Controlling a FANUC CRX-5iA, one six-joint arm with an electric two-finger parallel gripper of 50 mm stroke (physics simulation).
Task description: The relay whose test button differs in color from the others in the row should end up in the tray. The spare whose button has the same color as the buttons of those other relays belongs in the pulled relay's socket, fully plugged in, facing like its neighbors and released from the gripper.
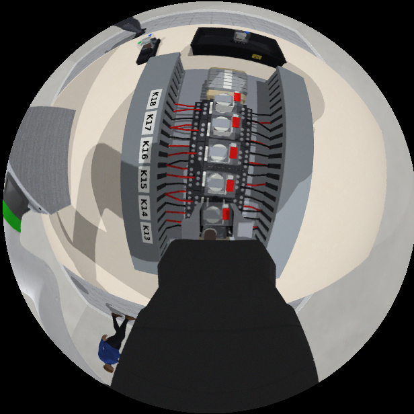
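A relay with a red button point(212, 215) is between the fingers of my gripper point(215, 211), which is shut on it at the near end of the socket row. It lines up with the row; its seating depth is hidden. Four other relays with red buttons point(223, 102) point(221, 124) point(219, 152) point(216, 183) stand in the row beyond it, their buttons on the right side. A relay with a blue button point(241, 36) lies in the black tray point(212, 50) at the top. A small black holder point(143, 55) at upper left carries a part with green and blue marks point(148, 42).
Grey slotted wire ducts point(135, 165) point(297, 150) run along both sides of the row, with red and black wires between. The left duct bears labels K13 to K18. Ribbed terminal blocks point(227, 79) stand at the far end. A grey slab point(42, 155) is at left.
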